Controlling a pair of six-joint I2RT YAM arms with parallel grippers.
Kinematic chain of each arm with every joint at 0, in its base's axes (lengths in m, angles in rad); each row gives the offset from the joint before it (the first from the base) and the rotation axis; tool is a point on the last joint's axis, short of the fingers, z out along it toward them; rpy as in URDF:
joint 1: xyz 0 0 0.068 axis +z
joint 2: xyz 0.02 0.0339 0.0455 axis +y
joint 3: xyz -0.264 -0.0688 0 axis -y
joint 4: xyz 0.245 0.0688 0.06 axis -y
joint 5: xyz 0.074 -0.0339 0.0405 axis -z
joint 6: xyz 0.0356 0 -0.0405 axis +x
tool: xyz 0 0 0 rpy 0 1.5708 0
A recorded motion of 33 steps. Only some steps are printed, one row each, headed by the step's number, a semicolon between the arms.
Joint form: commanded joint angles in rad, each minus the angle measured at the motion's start. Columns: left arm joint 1, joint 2, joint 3, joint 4, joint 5, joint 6; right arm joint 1, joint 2, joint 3, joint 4, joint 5, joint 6.
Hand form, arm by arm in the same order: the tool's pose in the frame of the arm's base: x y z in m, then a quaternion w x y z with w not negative. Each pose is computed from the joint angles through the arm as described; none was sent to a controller.
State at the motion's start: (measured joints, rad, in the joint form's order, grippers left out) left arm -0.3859 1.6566 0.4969 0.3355 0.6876 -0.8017; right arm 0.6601 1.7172 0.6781 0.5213 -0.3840 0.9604
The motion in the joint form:
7: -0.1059 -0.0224 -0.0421 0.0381 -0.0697 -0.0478; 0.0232 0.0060 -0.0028 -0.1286 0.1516 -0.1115
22: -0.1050 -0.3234 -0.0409 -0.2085 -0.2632 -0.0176; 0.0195 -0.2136 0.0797 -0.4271 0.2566 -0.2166
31: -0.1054 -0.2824 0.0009 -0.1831 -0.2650 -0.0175; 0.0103 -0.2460 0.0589 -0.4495 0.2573 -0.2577
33: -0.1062 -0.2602 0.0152 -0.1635 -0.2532 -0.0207; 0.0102 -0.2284 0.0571 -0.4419 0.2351 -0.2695
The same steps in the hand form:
7: 0.2168 -0.1395 0.0991 0.10324 -0.04555 0.88990 -0.44197; 0.2434 0.2087 0.1259 0.24424 0.02262 0.89216 0.37931
22: 0.2034 -0.1254 0.1475 0.19155 -0.06365 0.89811 -0.39071; 0.2382 0.1983 0.1884 0.29796 0.00048 0.89486 0.33233
31: 0.2145 -0.1313 0.1520 0.20201 -0.06048 0.89353 -0.39640; 0.2339 0.1912 0.1894 0.30260 -0.01329 0.89714 0.32155
33: 0.2188 -0.1343 0.1526 0.20203 -0.05751 0.89058 -0.40342; 0.2345 0.1926 0.1845 0.29375 -0.02298 0.89897 0.32408

